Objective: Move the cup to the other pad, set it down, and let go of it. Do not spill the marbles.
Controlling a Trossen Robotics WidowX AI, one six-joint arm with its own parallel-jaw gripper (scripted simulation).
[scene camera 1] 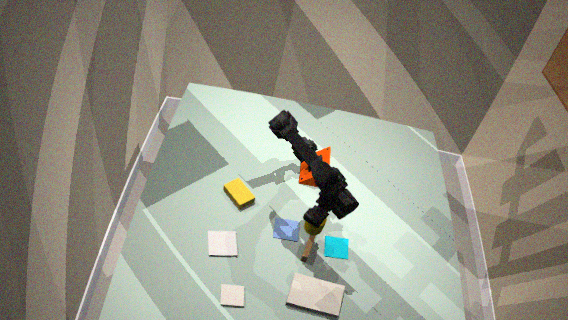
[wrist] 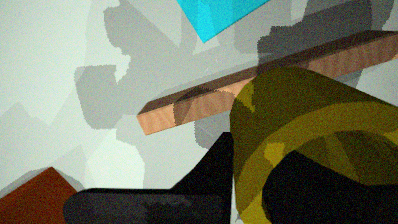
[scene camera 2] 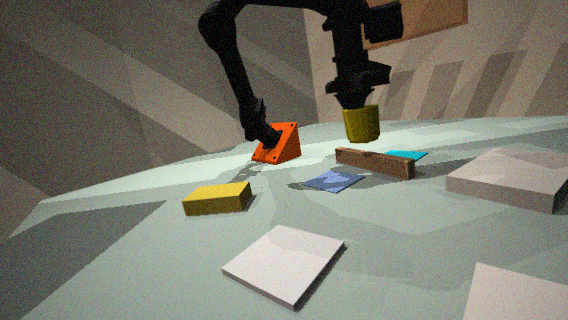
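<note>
My gripper (scene camera 2: 356, 124) is visible, also in the wrist view (wrist: 241, 139). An olive-yellow cup (scene camera 2: 362, 125) appears in the wrist view too (wrist: 289, 108). A yellow block (scene camera 2: 233, 197) is present; in the wrist view it is out of frame. I also see a blue pad (scene camera 2: 332, 181) and a wooden bar (scene camera 2: 400, 167).
</note>
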